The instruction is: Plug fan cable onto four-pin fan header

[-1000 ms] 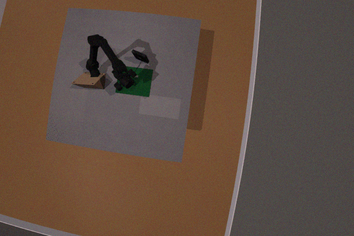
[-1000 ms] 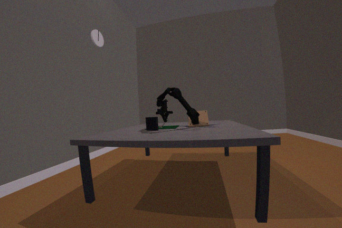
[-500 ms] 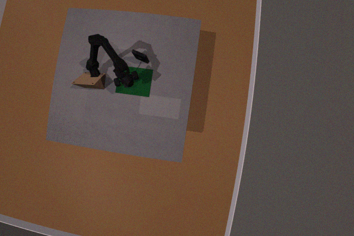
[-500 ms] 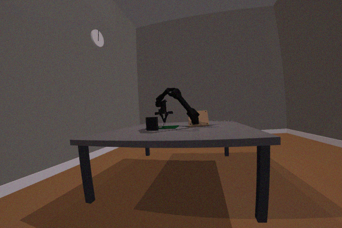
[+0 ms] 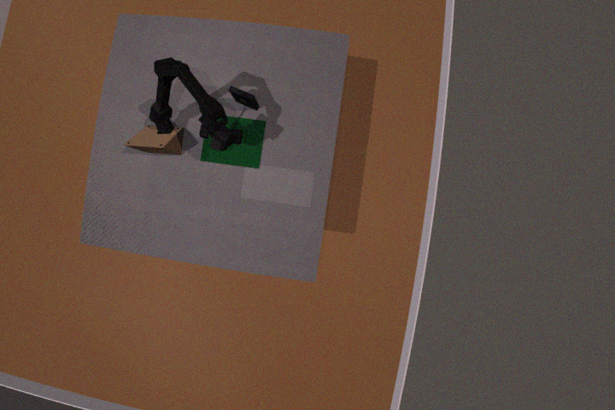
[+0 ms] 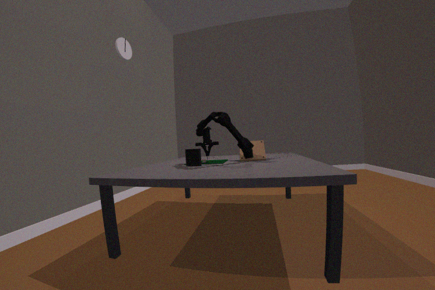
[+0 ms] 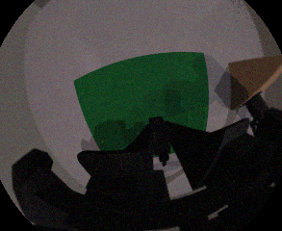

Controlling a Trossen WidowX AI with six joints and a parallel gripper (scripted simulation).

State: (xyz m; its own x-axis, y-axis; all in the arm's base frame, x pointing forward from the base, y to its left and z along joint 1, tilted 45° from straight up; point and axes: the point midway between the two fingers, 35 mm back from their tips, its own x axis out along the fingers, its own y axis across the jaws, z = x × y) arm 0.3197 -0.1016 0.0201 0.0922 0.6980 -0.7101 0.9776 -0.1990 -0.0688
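Right now my gripper tip is 60 mm above the fan header, 50 mm to the right of it and 30 mm short of it. Round my gripper tip: fan plug (10 mm to the left, 10 mm above); then black fan (190 mm to the left, 70 mm ahead); then green board (80 mm below, 10 mm to the left).
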